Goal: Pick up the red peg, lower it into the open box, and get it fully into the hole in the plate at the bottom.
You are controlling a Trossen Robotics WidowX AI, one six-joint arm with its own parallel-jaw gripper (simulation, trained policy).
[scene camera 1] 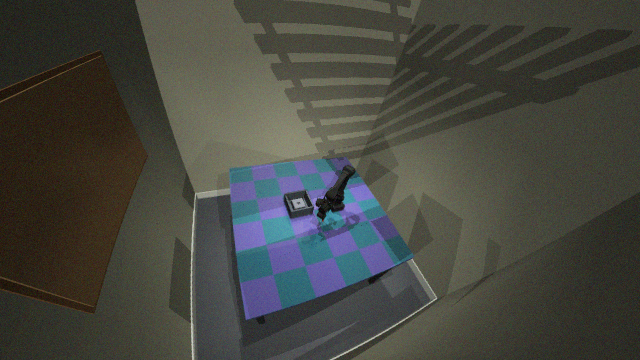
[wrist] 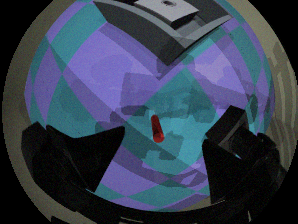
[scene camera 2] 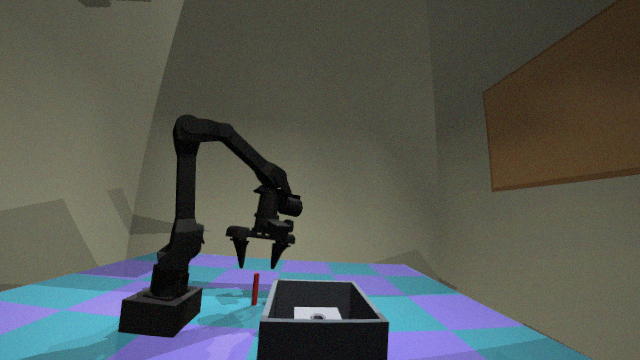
Note:
I see my gripper (scene camera 2: 257,268).
My gripper shows as well in the wrist view (wrist: 165,138).

